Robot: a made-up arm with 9 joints. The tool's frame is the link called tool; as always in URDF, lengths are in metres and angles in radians. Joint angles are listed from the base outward. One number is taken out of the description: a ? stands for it. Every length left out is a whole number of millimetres.
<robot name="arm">
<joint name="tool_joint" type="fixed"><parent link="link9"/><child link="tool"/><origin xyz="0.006 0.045 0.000" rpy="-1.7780 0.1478 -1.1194"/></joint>
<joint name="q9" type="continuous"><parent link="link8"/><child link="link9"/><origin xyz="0.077 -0.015 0.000" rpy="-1.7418 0.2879 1.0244"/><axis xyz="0 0 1"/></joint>
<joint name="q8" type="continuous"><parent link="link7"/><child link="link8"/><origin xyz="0.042 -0.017 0.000" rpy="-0.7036 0.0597 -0.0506"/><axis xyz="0 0 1"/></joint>
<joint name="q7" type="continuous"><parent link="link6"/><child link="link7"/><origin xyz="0.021 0.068 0.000" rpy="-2.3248 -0.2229 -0.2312"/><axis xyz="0 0 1"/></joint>
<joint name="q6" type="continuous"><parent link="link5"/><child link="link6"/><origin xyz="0.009 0.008 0.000" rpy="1.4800 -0.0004 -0.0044"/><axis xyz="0 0 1"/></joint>
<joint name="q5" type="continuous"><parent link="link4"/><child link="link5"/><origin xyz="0.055 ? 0.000" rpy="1.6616 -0.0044 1.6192"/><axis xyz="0 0 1"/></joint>
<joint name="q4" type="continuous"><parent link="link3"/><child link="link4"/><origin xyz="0.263 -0.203 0.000" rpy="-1.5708 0.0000 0.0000"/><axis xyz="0 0 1"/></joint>
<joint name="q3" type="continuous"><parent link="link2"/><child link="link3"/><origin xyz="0.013 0.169 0.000" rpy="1.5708 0.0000 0.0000"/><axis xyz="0 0 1"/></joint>
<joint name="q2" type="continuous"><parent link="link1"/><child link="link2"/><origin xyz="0.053 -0.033 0.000" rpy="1.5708 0.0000 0.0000"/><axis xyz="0 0 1"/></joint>
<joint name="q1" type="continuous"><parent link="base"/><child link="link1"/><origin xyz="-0.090 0.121 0.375" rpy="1.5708 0.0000 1.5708"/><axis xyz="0 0 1"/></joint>
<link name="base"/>
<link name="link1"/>
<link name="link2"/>
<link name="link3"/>
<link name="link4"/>
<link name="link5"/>
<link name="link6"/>
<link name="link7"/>
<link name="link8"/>
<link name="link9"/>
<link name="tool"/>
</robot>
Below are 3 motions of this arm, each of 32 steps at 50 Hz.
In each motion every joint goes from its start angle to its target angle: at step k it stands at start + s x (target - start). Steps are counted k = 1, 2, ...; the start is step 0. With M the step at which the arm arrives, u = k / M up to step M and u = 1 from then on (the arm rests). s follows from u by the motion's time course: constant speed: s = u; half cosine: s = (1 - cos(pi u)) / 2; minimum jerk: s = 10 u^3 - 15 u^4 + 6 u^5.
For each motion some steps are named. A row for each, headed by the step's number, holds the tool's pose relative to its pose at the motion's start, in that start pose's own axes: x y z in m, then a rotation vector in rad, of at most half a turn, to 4 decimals.
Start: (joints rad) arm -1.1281 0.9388 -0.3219 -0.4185 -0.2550 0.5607 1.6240 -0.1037 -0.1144
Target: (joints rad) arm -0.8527 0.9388 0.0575 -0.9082 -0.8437 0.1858 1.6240 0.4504 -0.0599
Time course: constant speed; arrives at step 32
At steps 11, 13, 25, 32:
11: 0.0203 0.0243 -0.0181 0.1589 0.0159 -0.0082
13: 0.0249 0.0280 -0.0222 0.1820 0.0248 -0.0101
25: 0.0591 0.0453 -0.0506 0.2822 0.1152 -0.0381
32: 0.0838 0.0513 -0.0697 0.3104 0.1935 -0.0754

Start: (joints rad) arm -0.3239 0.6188 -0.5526 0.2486 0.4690 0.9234 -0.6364 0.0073 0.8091
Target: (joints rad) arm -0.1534 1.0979 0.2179 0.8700 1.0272 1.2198 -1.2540 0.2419 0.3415
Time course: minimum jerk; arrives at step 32
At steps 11, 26, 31, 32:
11: 0.0524 -0.0290 -0.0188 0.0265 0.0435 -0.1334
26: 0.1722 -0.2002 -0.0396 0.2889 -0.0515 -0.5149
31: 0.1749 -0.2135 -0.0401 0.3078 -0.0725 -0.5304
32: 0.1749 -0.2135 -0.0401 0.3079 -0.0726 -0.5305

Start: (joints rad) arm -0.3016 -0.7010 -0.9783 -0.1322 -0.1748 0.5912 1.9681 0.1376 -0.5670
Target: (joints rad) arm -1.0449 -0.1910 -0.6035 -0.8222 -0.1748 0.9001 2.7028 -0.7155 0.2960
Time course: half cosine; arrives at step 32
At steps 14, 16, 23, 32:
14: 0.0283 0.1432 0.0054 0.0659 -0.5599 -0.1056
16: 0.0371 0.1795 0.0177 0.0934 -0.6883 -0.1607
23: 0.0666 0.2890 0.0912 0.1897 -1.0580 -0.4178
32: 0.0820 0.3386 0.1549 0.2383 -1.2261 -0.6137

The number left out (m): 0.132
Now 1 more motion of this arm.
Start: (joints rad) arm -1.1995 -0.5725 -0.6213 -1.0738 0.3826 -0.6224 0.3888 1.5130 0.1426
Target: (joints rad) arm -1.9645 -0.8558 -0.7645 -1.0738 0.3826 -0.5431 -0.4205 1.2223 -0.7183
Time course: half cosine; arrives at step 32
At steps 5, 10, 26, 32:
5: 0.0007 0.0030 -0.0212 -0.0133 0.0179 0.0631
10: 0.0071 0.0140 -0.0795 -0.0764 0.0684 0.2223
26: 0.1030 0.1042 -0.3048 -0.6429 0.3556 0.5353
32: 0.1213 0.1190 -0.3281 -0.7258 0.4032 0.5262

